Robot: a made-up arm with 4 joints. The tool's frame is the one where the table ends. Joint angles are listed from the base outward.
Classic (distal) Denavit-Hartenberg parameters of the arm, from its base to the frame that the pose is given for. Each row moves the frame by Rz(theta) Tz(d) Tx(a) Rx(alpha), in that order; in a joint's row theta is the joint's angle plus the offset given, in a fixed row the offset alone. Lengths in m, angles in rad.
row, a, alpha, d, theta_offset
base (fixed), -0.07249, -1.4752, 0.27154, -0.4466
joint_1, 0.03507, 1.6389, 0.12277, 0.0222
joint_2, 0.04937, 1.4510, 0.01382, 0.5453
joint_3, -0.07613, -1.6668, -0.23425, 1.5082
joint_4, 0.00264, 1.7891, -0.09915, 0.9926
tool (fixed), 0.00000, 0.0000, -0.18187, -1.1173
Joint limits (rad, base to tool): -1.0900..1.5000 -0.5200..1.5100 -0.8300..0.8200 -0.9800..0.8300
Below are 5 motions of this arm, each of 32 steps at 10 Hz.
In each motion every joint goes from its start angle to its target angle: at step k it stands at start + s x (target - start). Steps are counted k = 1, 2, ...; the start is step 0. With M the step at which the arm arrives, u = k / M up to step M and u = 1 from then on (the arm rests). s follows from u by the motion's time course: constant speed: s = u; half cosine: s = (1 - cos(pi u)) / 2; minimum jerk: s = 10 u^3 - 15 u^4 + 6 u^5.
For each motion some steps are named. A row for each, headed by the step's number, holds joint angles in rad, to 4 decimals.
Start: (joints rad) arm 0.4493 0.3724 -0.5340 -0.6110
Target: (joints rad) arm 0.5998 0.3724 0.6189 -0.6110
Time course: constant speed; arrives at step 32
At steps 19, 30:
19: 0.5387 0.3724 0.1505 -0.6110
30: 0.5904 0.3724 0.5468 -0.6110

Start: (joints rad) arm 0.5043 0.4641 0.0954 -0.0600
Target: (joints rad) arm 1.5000 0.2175 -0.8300 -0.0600
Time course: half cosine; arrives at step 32
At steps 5, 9, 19, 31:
5: 0.5631 0.4495 0.0408 -0.0600
9: 0.6863 0.4190 -0.0738 -0.0600
19: 1.1467 0.3050 -0.5016 -0.0600
31: 1.4976 0.2181 -0.8278 -0.0600

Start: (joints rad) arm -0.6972 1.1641 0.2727 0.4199
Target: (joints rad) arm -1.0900 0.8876 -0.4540 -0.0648
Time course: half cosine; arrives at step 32
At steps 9, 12, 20, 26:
9: -0.7690 1.1136 0.1399 0.3313
12: -0.8184 1.0788 0.0484 0.2703
20: -0.9688 0.9729 -0.2297 0.0848
26: -1.0569 0.9109 -0.3928 -0.0240

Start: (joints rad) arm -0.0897 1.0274 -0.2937 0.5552
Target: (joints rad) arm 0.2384 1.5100 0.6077 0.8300
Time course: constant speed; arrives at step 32
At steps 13, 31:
13: 0.0436 1.2235 0.0725 0.6668
31: 0.2281 1.4949 0.5795 0.8214

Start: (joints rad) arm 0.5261 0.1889 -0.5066 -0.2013
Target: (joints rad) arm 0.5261 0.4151 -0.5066 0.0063
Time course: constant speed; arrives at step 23
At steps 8, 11, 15, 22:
8: 0.5261 0.2676 -0.5066 -0.1291
11: 0.5261 0.2971 -0.5066 -0.1020
15: 0.5261 0.3364 -0.5066 -0.0659
22: 0.5261 0.4053 -0.5066 -0.0027

